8 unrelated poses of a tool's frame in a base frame.
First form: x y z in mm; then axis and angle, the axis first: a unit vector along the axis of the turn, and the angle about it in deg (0 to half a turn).
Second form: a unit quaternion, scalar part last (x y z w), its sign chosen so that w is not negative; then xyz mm. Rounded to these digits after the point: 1 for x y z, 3 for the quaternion.
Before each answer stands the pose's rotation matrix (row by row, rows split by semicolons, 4 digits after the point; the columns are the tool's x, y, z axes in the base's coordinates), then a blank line. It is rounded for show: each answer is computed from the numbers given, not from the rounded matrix.
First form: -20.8 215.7 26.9 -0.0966 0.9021 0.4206 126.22
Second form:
-0.5760 -0.4779 0.6631; 0.2007 0.7037 0.6815; -0.7924 0.5257 -0.3095

-0.086 0.805 0.375 0.452 -20.8 215.7 26.9
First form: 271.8 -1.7 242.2 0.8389 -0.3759 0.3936 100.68
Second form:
0.6489 -0.7606 0.0220; 0.0130 -0.0178 -0.9998; 0.7608 0.6490 -0.0017

0.646 -0.289 0.303 0.638 271.8 -1.7 242.2
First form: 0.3 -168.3 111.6 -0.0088 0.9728 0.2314 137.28
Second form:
-0.7345 -0.1718 0.6564; 0.1421 0.9070 0.3965; -0.6635 0.3845 -0.6418

-0.008 0.906 0.216 0.364 0.3 -168.3 111.6
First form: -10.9 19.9 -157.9 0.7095 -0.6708 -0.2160 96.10
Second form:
0.4506 -0.3117 -0.8365; -0.7413 0.3915 -0.5452; 0.4975 0.8658 -0.0547

0.528 -0.499 -0.161 0.668 -10.9 19.9 -157.9
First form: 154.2 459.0 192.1 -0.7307 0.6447 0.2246 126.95
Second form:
0.2538 -0.9337 0.2525; -0.5748 0.0644 0.8158; -0.7780 -0.3521 -0.5203

-0.654 0.577 0.201 0.447 154.2 459.0 192.1
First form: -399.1 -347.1 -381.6 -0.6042 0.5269 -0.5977 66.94
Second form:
0.6138 0.3563 0.7045; -0.7436 0.5606 0.3644; -0.2651 -0.7475 0.6090

-0.333 0.291 -0.330 0.834 -399.1 -347.1 -381.6
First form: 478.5 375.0 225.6 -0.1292 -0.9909 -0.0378 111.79
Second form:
-0.3483 0.2106 -0.9134; 0.1404 0.9752 0.1713; 0.9268 -0.0686 -0.3692

-0.107 -0.820 -0.031 0.561 478.5 375.0 225.6
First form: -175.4 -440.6 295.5 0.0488 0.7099 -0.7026 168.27
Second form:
-0.9744 0.2114 0.0765; -0.0743 0.0183 -0.9971; -0.2122 -0.9772 -0.0021

0.049 0.706 -0.699 0.102 -175.4 -440.6 295.5
